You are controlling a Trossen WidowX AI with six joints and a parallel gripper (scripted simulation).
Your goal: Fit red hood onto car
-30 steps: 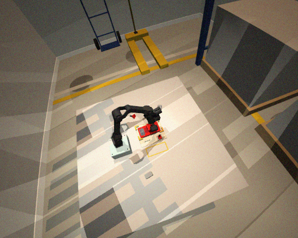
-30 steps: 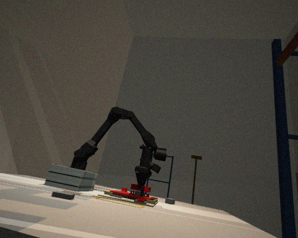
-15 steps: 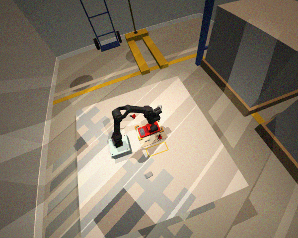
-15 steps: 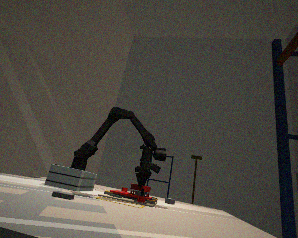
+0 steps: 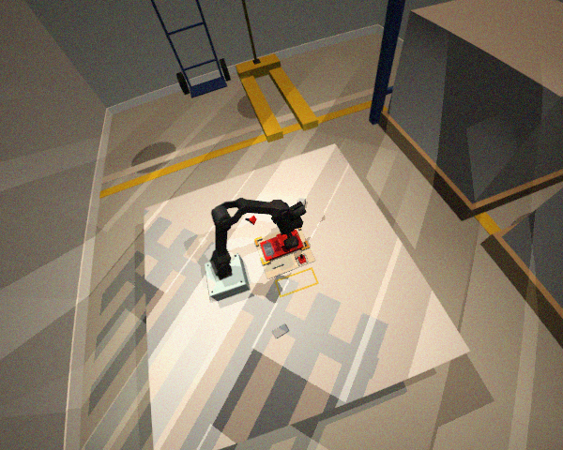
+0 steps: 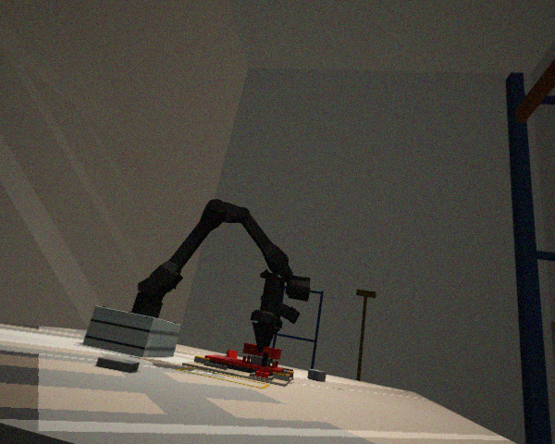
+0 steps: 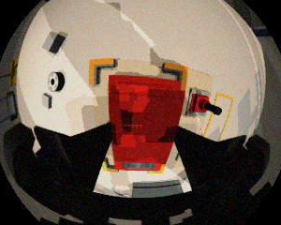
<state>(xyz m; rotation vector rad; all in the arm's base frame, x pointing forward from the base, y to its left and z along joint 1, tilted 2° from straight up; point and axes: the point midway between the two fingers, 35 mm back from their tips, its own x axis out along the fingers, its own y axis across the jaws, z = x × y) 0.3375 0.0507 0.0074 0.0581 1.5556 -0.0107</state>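
The jig plate lies 5 cm below my gripper tip, 3 cm behind it and 1 cm to the right of it. The rest, counted from my gripper tip: red hood: 1 cm above.
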